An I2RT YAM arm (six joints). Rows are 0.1 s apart.
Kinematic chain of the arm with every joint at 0, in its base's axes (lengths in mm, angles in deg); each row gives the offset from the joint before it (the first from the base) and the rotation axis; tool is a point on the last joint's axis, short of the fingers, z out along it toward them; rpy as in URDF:
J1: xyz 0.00 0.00 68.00 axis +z
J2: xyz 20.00 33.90 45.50 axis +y
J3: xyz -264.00 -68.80 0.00 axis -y
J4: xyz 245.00 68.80 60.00 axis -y
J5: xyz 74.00 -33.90 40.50 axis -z
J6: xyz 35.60 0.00 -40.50 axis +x
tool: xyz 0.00 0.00 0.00 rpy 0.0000 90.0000 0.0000
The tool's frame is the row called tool.
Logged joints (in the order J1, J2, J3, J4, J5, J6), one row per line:
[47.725 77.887 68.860 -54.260 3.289 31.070]
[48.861 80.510 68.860 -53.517 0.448 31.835]
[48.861 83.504 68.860 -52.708 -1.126 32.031]
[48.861 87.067 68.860 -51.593 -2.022 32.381]
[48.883 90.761 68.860 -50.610 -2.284 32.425]
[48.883 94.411 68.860 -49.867 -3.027 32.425]
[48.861 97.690 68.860 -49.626 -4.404 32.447]
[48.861 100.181 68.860 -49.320 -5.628 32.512]
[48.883 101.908 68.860 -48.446 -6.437 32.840]
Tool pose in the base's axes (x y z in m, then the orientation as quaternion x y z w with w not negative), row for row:
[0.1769 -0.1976 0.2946 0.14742 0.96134 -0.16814 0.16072]
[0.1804 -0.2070 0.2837 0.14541 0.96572 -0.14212 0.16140]
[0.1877 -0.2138 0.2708 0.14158 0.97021 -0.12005 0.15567]
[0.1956 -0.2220 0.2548 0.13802 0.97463 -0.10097 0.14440]
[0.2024 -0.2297 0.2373 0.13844 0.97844 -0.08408 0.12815]
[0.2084 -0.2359 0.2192 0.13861 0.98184 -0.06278 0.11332]
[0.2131 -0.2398 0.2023 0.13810 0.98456 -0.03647 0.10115]
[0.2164 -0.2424 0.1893 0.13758 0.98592 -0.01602 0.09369]
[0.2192 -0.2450 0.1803 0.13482 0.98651 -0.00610 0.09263]
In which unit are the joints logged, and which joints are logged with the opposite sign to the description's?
The joints are logged in degrees. Opposite sign: J1, J6.
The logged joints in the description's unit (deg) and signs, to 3 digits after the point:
[-47.725 77.887 68.860 -54.260 3.289 -31.070]
[-48.861 80.510 68.860 -53.517 0.448 -31.835]
[-48.861 83.504 68.860 -52.708 -1.126 -32.031]
[-48.861 87.067 68.860 -51.593 -2.022 -32.381]
[-48.883 90.761 68.860 -50.610 -2.284 -32.425]
[-48.883 94.411 68.860 -49.867 -3.027 -32.425]
[-48.861 97.690 68.860 -49.626 -4.404 -32.447]
[-48.861 100.181 68.860 -49.320 -5.628 -32.512]
[-48.883 101.908 68.860 -48.446 -6.437 -32.840]

